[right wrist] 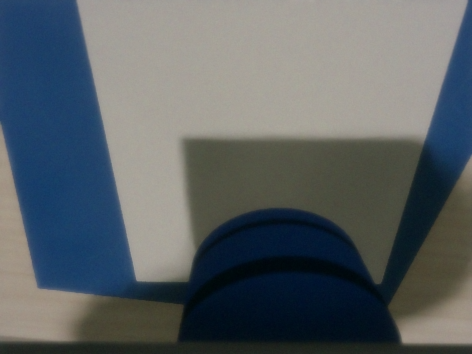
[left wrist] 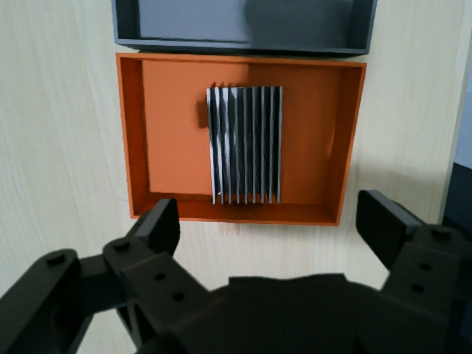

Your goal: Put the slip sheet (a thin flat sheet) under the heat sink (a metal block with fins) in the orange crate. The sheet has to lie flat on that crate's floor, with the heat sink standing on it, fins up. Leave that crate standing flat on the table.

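Observation:
The heat sink [left wrist: 245, 145], dark metal with upright fins, stands fins up inside the orange crate [left wrist: 230, 215], slightly nearer the crate's front wall. The crate lies flat on the table. My left gripper [left wrist: 268, 211] is open, its fingers spread wide above the front side of the crate and apart from the heat sink. The slip sheet [right wrist: 270, 75], pale grey and flat, lies on a blue support [right wrist: 65, 175] in the right wrist view. My right suction cup [right wrist: 280, 217] is over the sheet's near end and appears to hold nothing; its lip's underside is hidden.
A grey crate [left wrist: 245, 45] stands right behind the orange crate in the left wrist view, almost against it. The pale wooden table [left wrist: 60, 150] [right wrist: 430, 325] shows around both scenes. The table's edge runs down the right side of the left wrist view. Shadows fall over the sheet.

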